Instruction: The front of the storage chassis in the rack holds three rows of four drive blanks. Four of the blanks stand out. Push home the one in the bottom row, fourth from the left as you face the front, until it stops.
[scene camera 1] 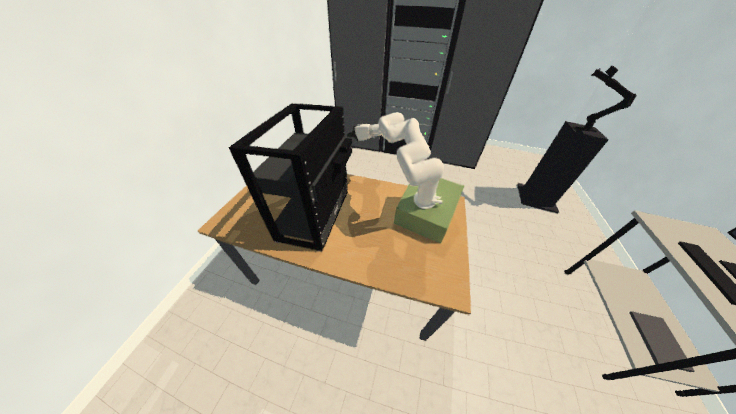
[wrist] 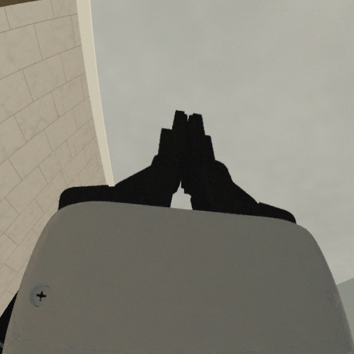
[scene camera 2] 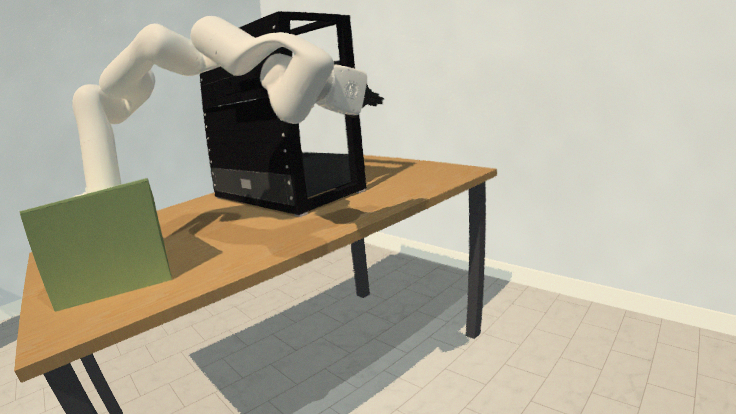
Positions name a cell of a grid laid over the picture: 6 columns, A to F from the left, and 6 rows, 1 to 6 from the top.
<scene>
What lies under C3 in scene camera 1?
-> A black rack.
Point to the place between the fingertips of the gripper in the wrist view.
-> At D3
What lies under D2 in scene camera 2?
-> The gripper.
</scene>
